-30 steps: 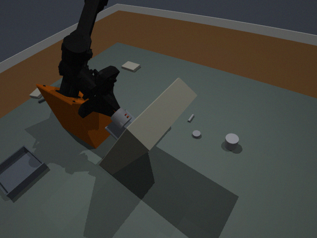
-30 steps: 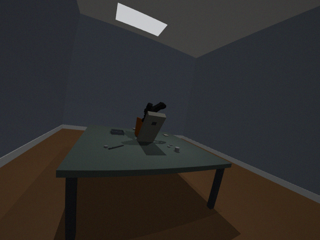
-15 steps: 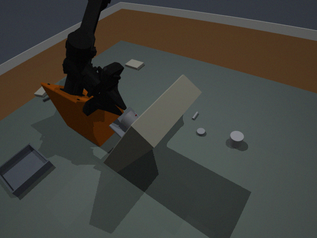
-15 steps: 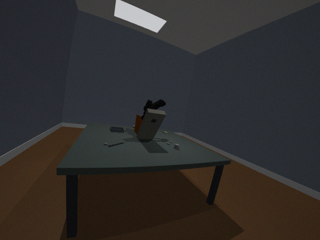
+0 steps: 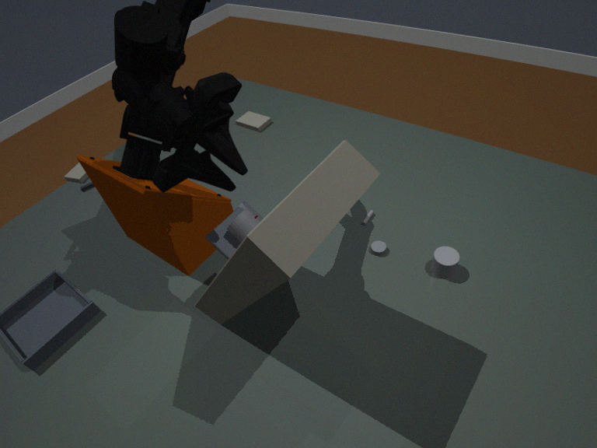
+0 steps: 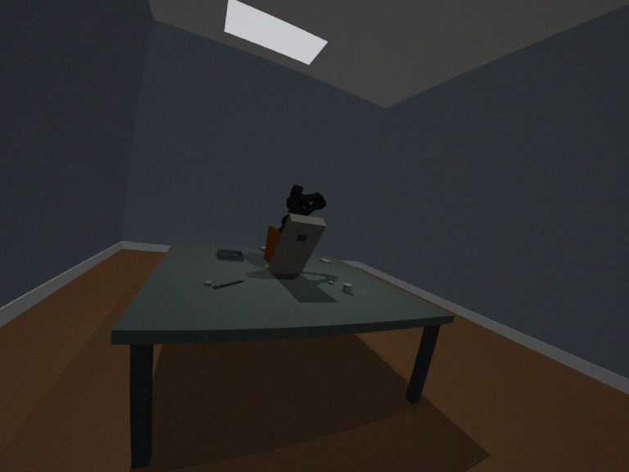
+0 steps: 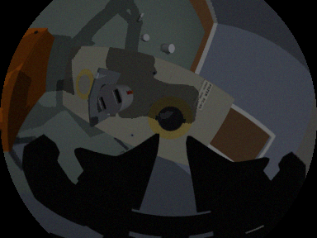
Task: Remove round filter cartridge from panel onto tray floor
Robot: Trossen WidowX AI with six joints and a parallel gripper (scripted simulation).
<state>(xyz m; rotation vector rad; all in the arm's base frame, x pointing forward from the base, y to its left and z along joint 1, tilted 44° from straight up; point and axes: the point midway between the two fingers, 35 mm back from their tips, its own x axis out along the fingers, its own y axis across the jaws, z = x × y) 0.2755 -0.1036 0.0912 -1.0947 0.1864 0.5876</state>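
Now: the round filter cartridge 30 mm behind my gripper tip, 10 mm to the left of it and 100 mm below it. Also, from my gripper tip: beige service panel 20 mm ahead, 120 mm below; pin 50 mm ahead, 270 mm to the left, 290 mm below; dark tray 380 mm behind, 270 mm to the right, 290 mm below.
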